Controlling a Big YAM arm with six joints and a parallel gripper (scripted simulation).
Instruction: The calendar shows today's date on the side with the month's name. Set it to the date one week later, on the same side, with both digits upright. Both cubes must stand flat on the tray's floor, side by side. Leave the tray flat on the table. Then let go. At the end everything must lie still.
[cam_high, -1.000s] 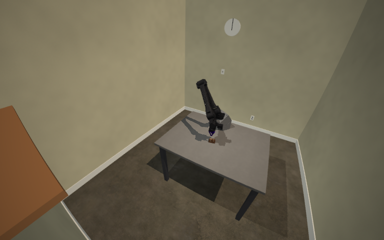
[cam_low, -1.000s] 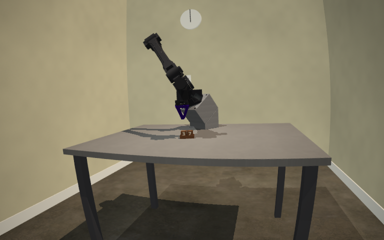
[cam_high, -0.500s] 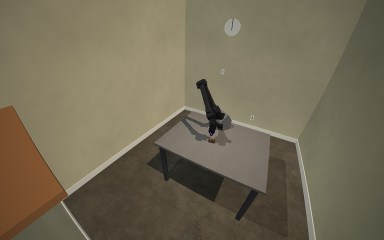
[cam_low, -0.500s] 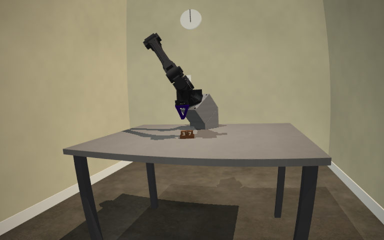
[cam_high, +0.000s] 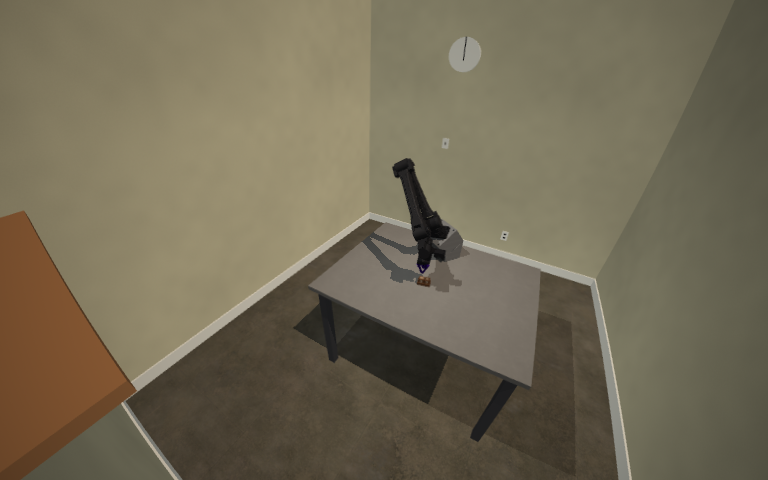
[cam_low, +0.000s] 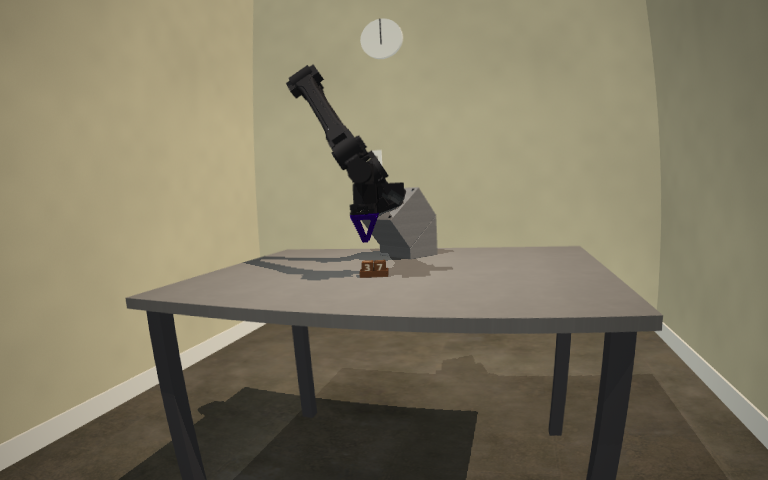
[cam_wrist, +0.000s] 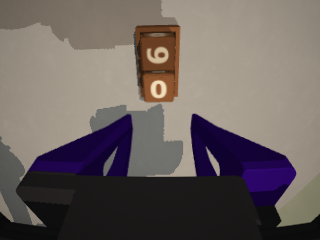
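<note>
Right now the brown tray is 90 mm below my hand, 20 mm to the left of it and 10 mm behind it.
</note>
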